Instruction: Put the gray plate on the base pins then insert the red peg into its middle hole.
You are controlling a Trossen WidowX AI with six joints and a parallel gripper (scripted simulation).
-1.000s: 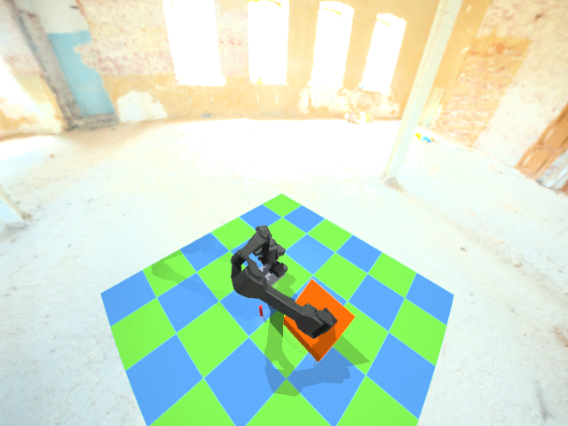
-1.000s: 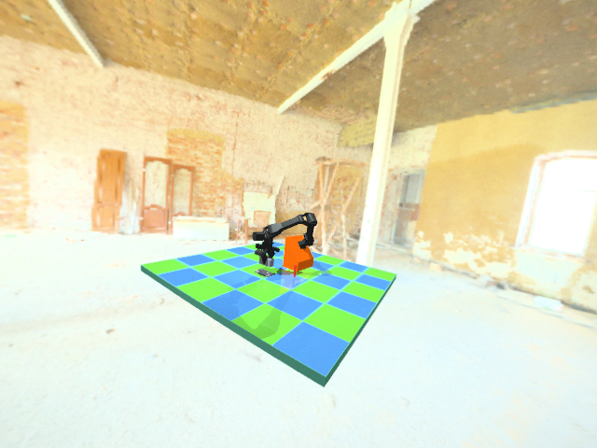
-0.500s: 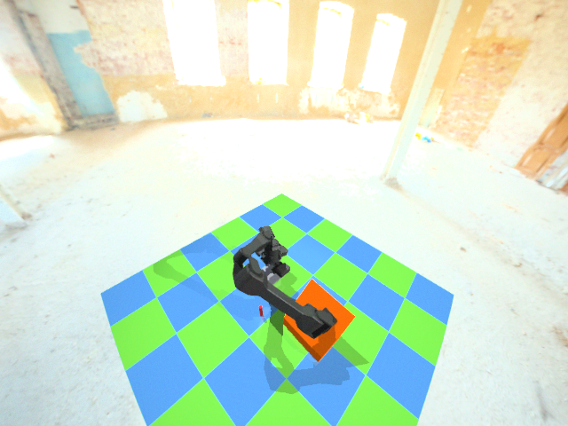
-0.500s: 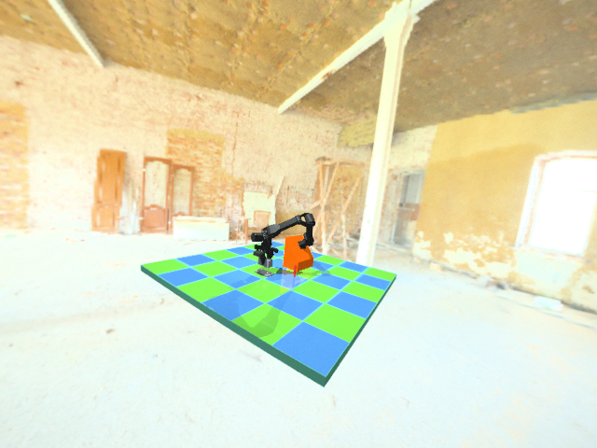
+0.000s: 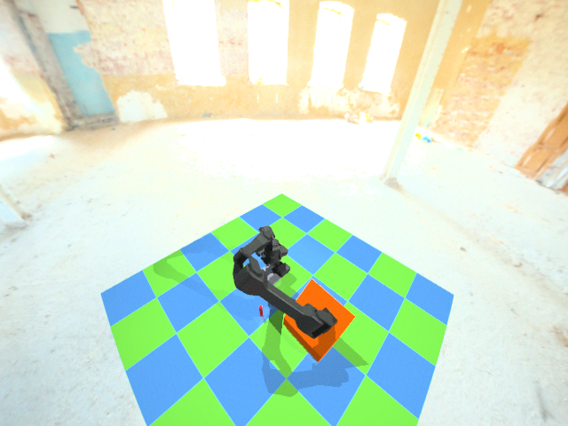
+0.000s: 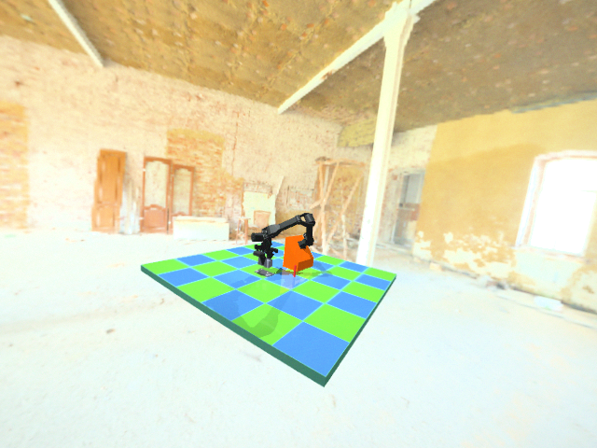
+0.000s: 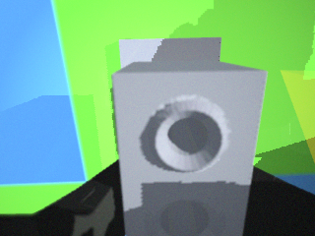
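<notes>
My gripper tip is 5 cm above the gray base. The rest, counted from my gripper tip: gray plate: 3 cm above; then red peg: 15 cm to the left, 13 cm behind, 2 cm below.
</notes>
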